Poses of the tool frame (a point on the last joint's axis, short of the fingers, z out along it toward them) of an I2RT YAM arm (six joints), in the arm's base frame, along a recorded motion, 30 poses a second.
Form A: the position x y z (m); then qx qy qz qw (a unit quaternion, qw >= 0).
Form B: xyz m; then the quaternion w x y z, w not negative. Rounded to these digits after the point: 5 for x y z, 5 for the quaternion.
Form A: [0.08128, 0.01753, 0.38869, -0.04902, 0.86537, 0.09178, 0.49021]
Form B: [0.08128, 0.01753, 0.38869, 0.49021, -0.04902, 0.86537, 0.09178]
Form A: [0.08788, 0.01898, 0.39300, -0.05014, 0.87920, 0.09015, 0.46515]
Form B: [0.08788, 0.01898, 0.39300, 0.46515, -0.05014, 0.87920, 0.09015]
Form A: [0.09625, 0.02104, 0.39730, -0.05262, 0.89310, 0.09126, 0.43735]
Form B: [0.09625, 0.02104, 0.39730, 0.43735, -0.05262, 0.89310, 0.09126]
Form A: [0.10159, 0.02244, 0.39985, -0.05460, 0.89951, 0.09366, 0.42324]
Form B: [0.10159, 0.02244, 0.39985, 0.42324, -0.05460, 0.89951, 0.09366]
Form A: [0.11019, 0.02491, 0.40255, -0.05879, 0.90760, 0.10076, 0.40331]
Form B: [0.11019, 0.02491, 0.40255, 0.40331, -0.05879, 0.90760, 0.10076]
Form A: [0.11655, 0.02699, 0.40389, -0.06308, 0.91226, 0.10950, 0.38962]
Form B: [0.11655, 0.02699, 0.40389, 0.38962, -0.06308, 0.91226, 0.10950]
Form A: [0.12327, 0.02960, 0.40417, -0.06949, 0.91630, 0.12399, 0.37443]
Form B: [0.12327, 0.02960, 0.40417, 0.37443, -0.06949, 0.91630, 0.12399]
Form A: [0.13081, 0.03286, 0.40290, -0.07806, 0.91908, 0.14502, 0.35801]
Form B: [0.13081, 0.03286, 0.40290, 0.35801, -0.07806, 0.91908, 0.14502]
